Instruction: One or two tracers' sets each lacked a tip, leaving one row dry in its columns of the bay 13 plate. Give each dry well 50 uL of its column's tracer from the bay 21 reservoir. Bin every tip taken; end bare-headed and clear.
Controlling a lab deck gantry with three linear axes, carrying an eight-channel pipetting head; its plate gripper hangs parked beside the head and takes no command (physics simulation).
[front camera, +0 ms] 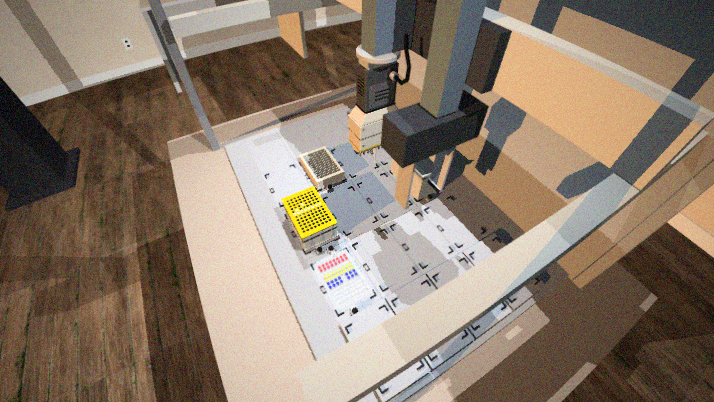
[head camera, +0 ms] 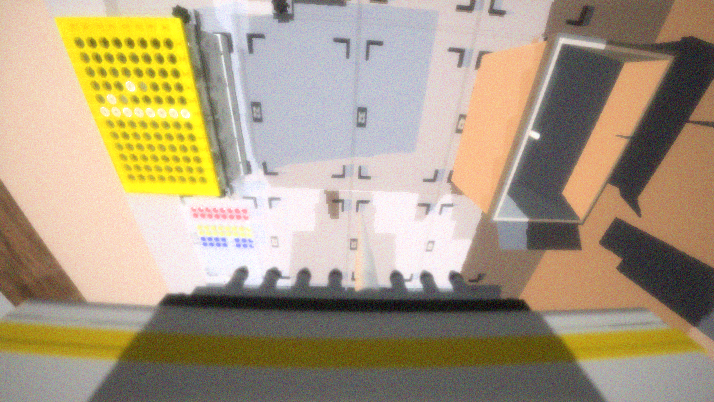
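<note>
The pipetting head is raised above the deck, right of the reservoir in the front view. In the head view a pale tip is on the fifth nozzle from the left; the other seven are bare. The plate shows two full red columns, two yellow, and two blue with a gap at the fifth well. The yellow tip rack holds a full line of eight tips and two single tips. The parked plate gripper has its paddles apart with nothing held.
The open waste bin stands at the deck's right side, partly hidden behind the gripper paddles in the front view. A small white piece shows at its left rim. Deck walls rise around the bays.
</note>
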